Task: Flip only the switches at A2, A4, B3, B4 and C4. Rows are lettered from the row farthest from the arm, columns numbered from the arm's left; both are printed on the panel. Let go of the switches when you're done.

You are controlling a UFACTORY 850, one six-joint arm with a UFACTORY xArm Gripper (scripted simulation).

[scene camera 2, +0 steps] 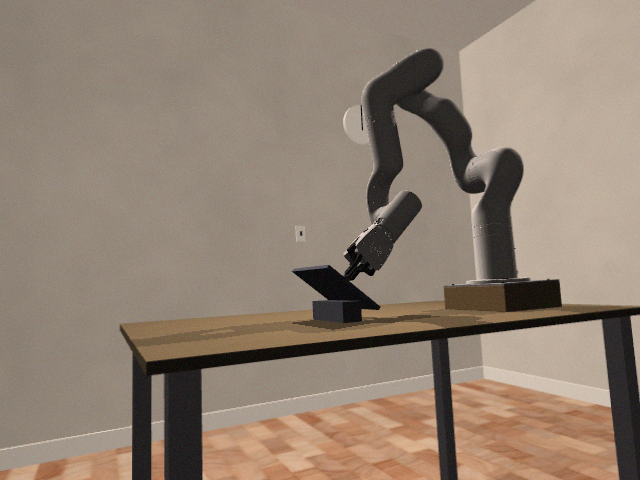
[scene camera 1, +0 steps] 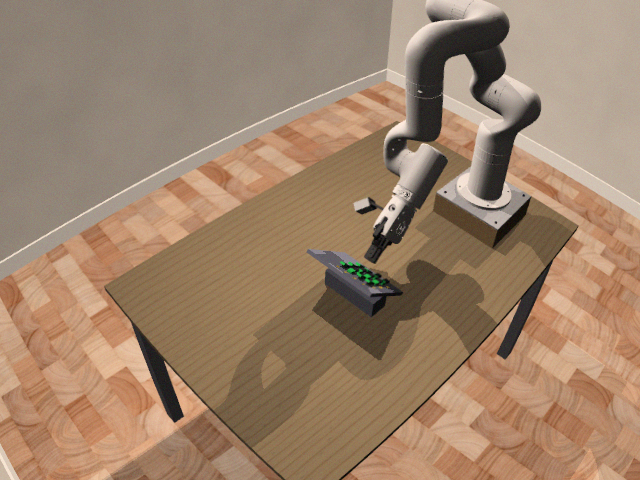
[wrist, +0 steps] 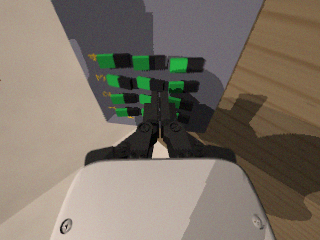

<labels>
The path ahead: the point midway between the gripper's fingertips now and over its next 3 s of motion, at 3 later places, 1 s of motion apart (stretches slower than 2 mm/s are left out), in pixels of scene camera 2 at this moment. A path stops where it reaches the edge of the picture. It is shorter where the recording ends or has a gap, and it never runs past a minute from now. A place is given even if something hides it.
My gripper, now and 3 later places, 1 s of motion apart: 346, 278; 341, 285; 343, 282; 340, 274
</labels>
